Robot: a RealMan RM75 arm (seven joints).
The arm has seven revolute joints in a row. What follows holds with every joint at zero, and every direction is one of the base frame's.
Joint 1 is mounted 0.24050 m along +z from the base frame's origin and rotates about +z.
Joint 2 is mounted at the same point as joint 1 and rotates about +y.
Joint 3 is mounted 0.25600 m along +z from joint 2 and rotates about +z.
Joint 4 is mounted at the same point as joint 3 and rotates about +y.
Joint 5 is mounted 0.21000 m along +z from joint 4 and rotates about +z.
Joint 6 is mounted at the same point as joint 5 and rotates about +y.
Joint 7 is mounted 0.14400 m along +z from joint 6 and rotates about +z.
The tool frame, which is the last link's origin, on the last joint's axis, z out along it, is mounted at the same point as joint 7; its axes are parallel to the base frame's.
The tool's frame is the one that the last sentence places.
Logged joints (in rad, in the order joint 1, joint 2, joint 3, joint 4, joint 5, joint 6, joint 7), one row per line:
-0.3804, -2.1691, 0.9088, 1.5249, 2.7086, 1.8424, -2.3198
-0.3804, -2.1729, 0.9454, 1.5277, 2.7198, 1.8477, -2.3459
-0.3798, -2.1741, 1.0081, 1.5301, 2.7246, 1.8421, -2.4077
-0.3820, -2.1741, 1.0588, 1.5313, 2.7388, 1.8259, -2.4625
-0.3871, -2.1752, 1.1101, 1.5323, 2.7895, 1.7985, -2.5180
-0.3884, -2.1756, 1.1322, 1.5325, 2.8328, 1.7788, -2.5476
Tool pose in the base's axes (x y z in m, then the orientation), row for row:
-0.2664, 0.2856, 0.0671, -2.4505, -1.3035, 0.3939
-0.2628, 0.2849, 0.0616, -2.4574, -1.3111, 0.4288
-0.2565, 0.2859, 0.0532, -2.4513, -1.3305, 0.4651
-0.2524, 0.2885, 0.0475, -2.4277, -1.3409, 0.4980
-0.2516, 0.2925, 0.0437, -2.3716, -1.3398, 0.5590
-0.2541, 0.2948, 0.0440, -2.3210, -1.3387, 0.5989
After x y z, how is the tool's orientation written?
As a rotation vector, in radians.
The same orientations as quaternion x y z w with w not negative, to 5 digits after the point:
-0.86164, -0.45834, 0.13850, 0.16828
-0.86062, -0.45917, 0.15017, 0.16104
-0.85625, -0.46475, 0.16246, 0.15634
-0.85030, -0.46965, 0.17442, 0.16121
-0.83904, -0.47400, 0.19777, 0.17949
-0.82886, -0.47807, 0.21387, 0.19675

